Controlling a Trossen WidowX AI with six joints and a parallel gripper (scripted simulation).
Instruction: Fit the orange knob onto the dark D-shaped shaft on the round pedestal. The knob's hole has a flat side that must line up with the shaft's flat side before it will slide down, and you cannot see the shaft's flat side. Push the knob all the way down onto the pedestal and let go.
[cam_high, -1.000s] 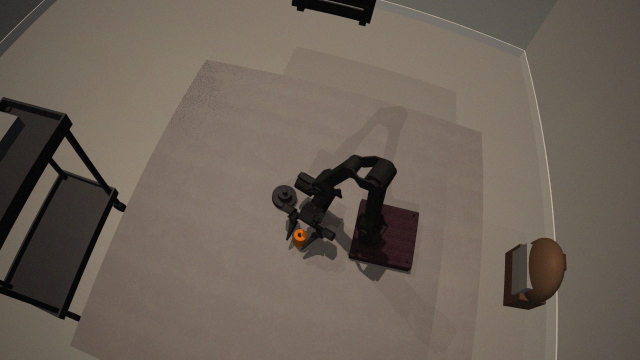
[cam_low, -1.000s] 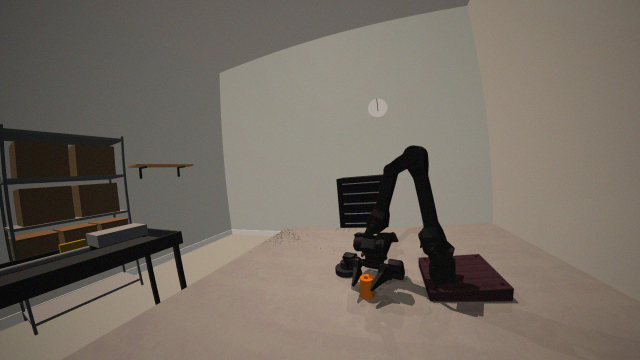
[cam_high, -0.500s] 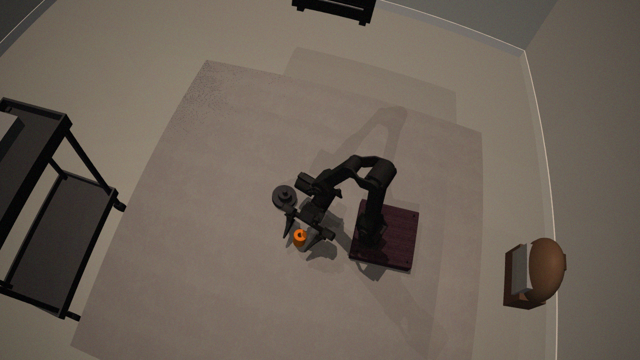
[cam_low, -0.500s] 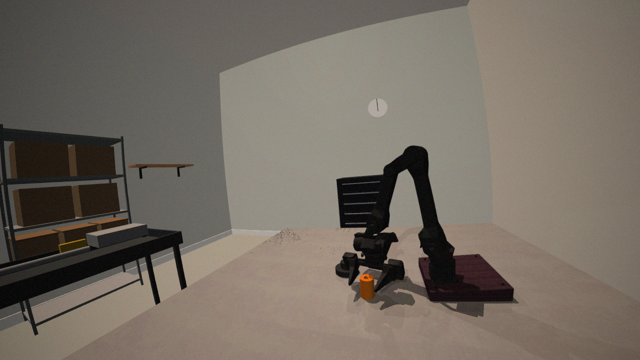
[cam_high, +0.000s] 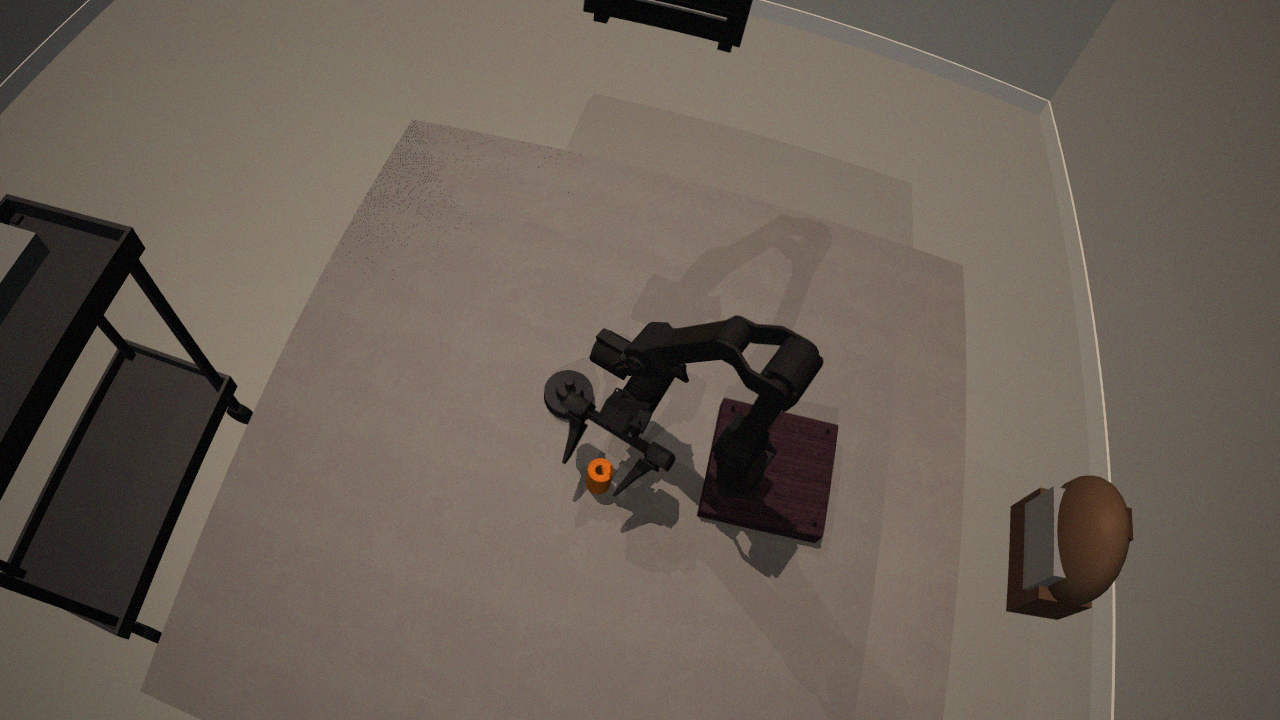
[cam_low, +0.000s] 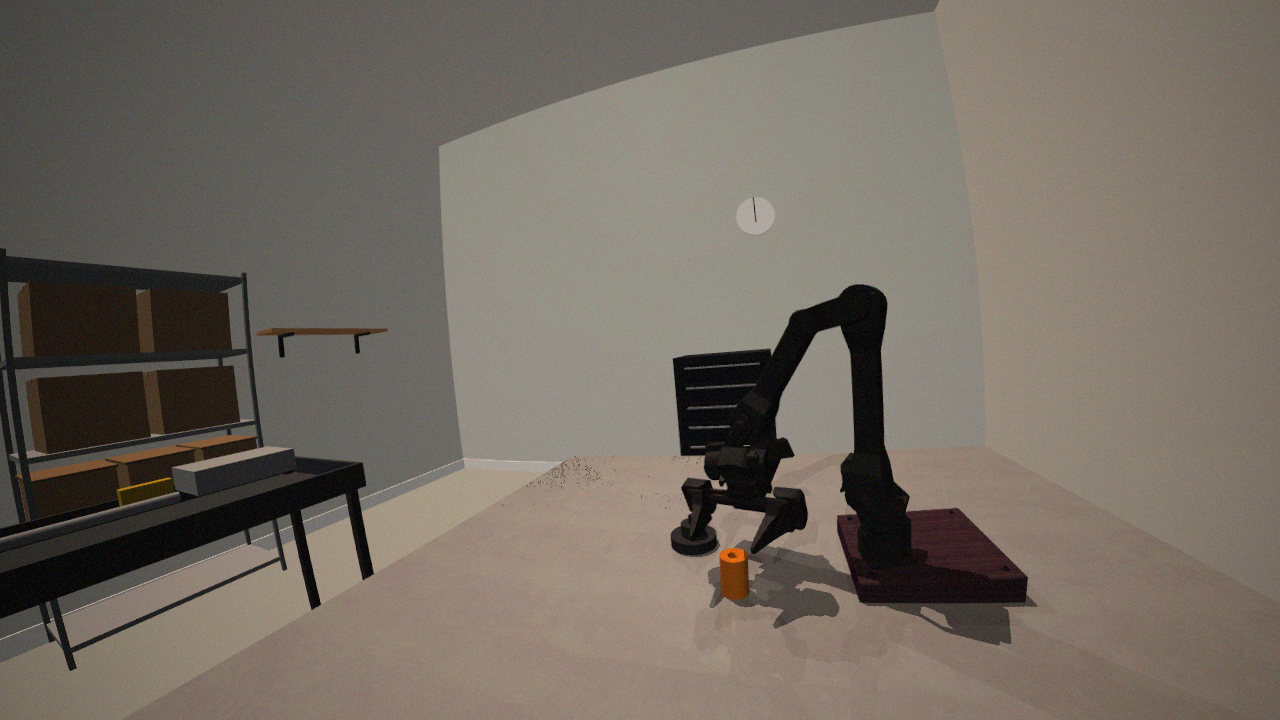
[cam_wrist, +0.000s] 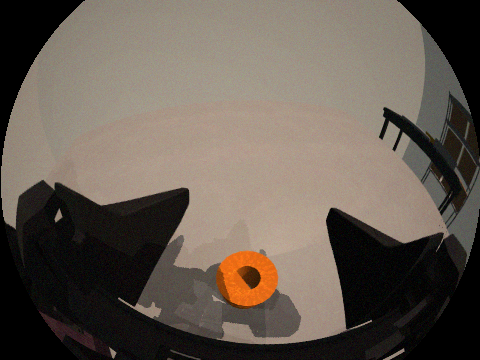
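My gripper tip is now 2 cm past the orange knob, 3 cm to the left of it and 6 cm above it. The rest, counted from my gripper tip: dark pedestal (5 cm ahead, 18 cm to the right, 6 cm below).
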